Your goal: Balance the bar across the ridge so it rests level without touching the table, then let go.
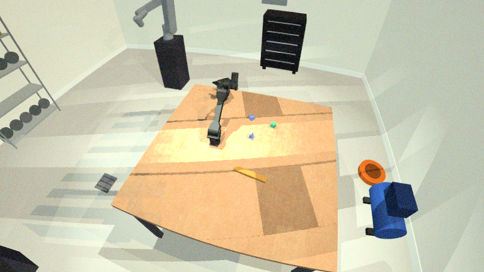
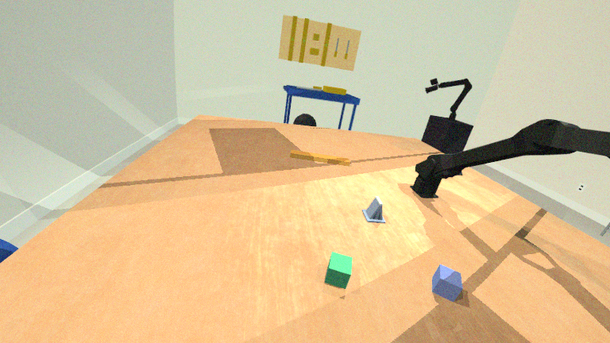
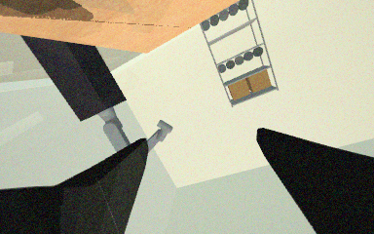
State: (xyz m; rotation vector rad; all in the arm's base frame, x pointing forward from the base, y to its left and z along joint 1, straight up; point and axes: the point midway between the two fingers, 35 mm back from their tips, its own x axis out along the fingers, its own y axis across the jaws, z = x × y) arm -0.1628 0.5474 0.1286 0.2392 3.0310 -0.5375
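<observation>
My gripper tip is 500 mm short of the yellow bar, 740 mm to the left of it and 120 mm above it. Also, from my gripper tip: green cube 560 mm ahead, 280 mm to the right, 110 mm below; lilac cube 390 mm ahead, 250 mm to the right, 110 mm below.
</observation>
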